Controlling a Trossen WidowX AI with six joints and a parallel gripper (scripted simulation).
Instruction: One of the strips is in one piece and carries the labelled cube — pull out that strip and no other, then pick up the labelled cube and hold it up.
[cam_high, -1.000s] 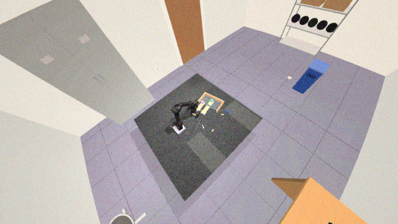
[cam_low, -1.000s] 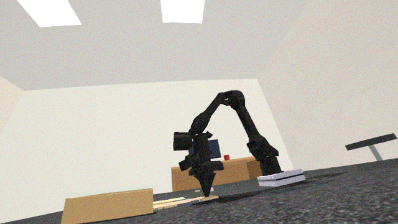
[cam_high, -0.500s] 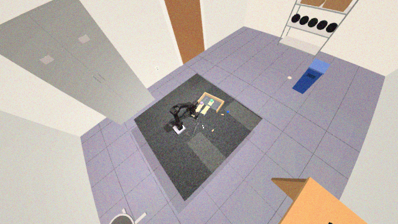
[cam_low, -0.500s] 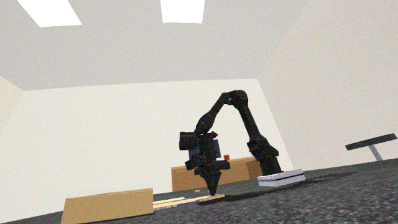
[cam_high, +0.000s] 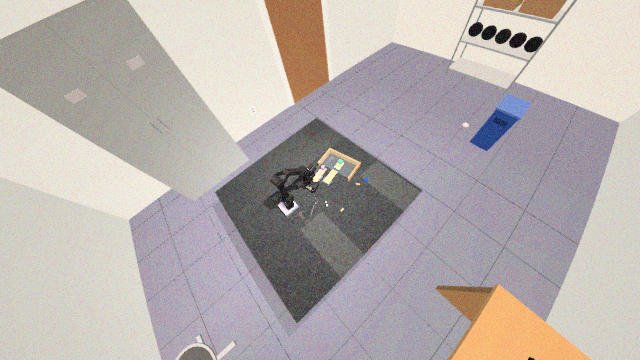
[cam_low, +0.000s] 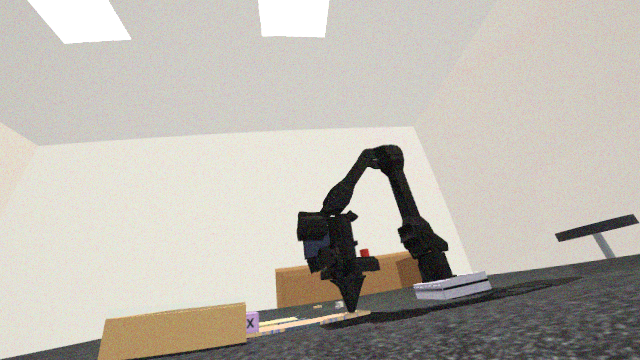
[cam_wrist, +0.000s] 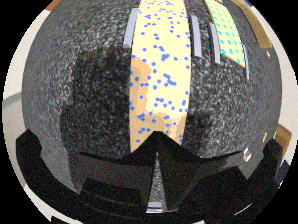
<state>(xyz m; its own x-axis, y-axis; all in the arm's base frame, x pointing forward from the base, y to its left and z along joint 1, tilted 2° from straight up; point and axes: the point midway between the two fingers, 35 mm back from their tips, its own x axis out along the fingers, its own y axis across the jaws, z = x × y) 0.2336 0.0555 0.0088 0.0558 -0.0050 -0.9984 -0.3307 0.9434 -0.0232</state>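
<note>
The strip is 90 mm ahead of my gripper tip and 30 mm to the left of it. The rest, counted from my gripper tip: small blue block: 410 mm ahead, 260 mm to the right.
</note>
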